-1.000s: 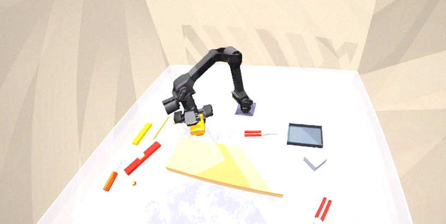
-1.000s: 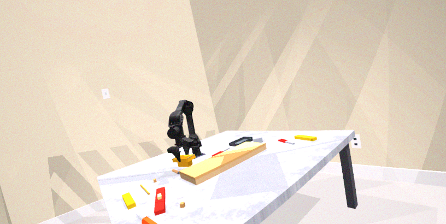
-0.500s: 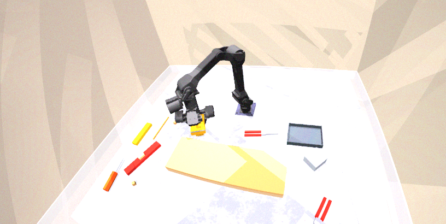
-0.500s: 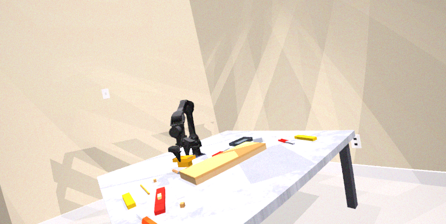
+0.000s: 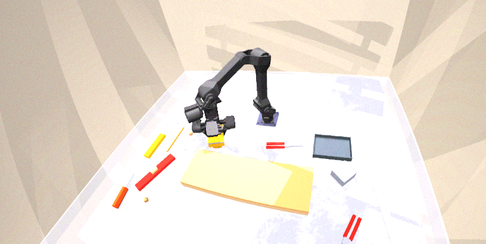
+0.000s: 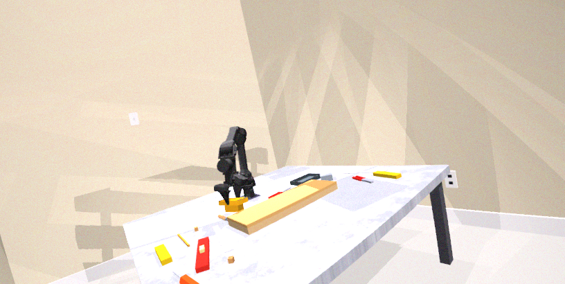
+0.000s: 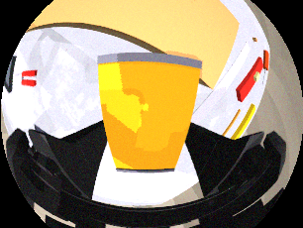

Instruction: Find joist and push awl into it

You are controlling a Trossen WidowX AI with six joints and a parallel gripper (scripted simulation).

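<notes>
The stud finder is 2 cm ahead of my gripper tip and 2 cm below it. From my gripper tip the other things lie so: square light 3 cm ahead, 4 cm below; then thin orange stick 1 cm behind, 26 cm to the right, 6 cm below; then awl 1 cm behind, 5 cm to the right, 6 cm below.
</notes>
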